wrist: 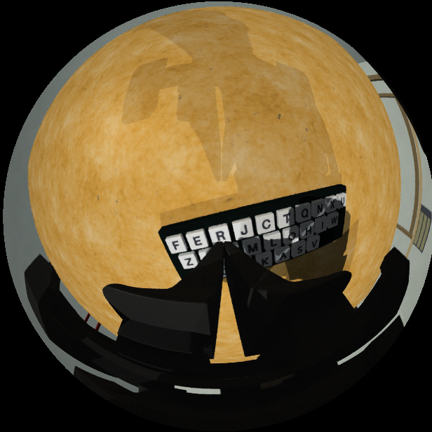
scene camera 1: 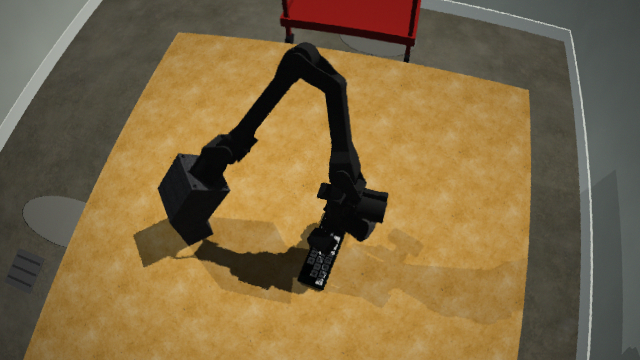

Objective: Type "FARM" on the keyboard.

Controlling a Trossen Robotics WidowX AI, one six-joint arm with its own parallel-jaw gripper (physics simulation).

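Where they show: gripper, fingertip midpoint: (scene camera 1: 339,230); arm's base, origin of the base link: (scene camera 1: 204,171).
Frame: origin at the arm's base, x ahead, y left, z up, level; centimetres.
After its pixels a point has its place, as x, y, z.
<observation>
The black keyboard (scene camera 1: 313,281) {31.1, -9.1, -19.8} (wrist: 327,236) with pale lettered keys lies on the table, tilted in the wrist view. In that view the F key (wrist: 176,244) is at the left end of the top row and the R key (wrist: 220,234) is third. The M key (wrist: 253,247) is in the middle row and the A key (wrist: 282,256) in the bottom row, both in shadow. My gripper (wrist: 222,246) is shut and empty. Its tips show just below the R key and hide part of the middle and bottom rows. Whether they touch a key I cannot tell.
The keyboard lies on the mottled orange table (scene camera 1: 440,150) {49.7, 41.0, -21.1}. The arm's base (scene camera 1: 192,195) {1.4, -7.0, 1.6} stands on the left side of the table. A red cart (scene camera 1: 350,31) stands beyond the far edge. Shadows of the arm fall across the table and part of the keys.
</observation>
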